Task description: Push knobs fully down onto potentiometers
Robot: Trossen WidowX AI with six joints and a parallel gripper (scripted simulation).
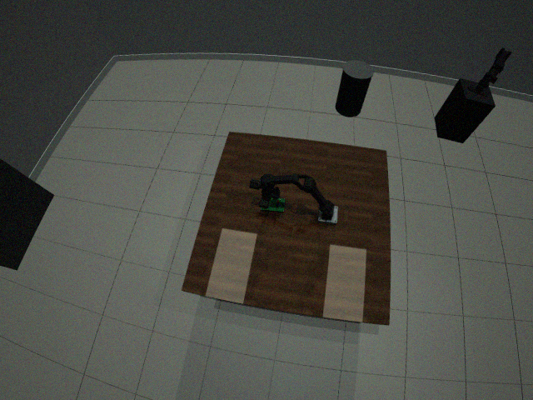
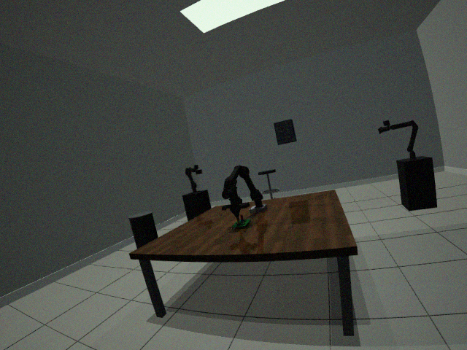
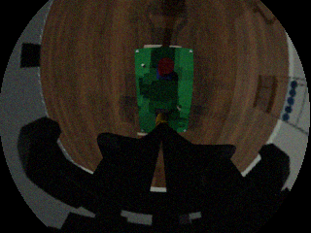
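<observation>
Right now my gripper tip is 10 mm above the yellow knob. Also, from my gripper tip: red knob (70 mm behind, 10 mm to the right, 20 mm below).
</observation>
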